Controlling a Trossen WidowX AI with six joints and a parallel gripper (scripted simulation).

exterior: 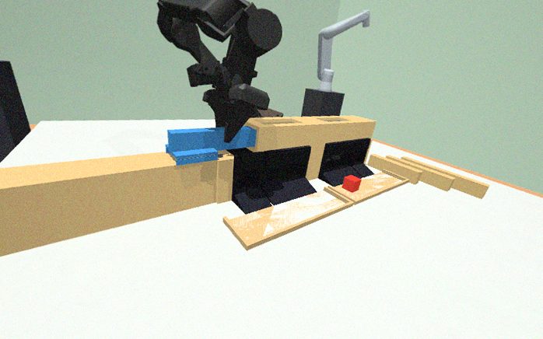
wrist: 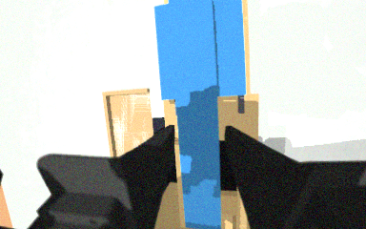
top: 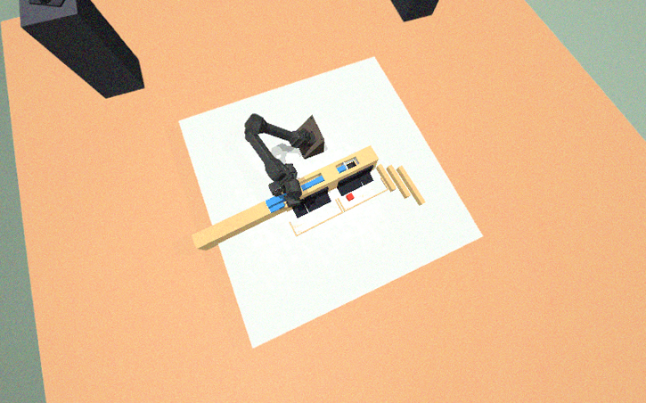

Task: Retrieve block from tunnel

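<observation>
Now: gripper tip 80 mm short of the small red block, 320 mm to the right of it and 100 mm above it. Also, from my gripper tip: shallow wooden tray (120 mm ahead, 260 mm to the left, 130 mm below); tan covered tunnel (20 mm ahead, 40 mm to the left, 50 mm below).
</observation>
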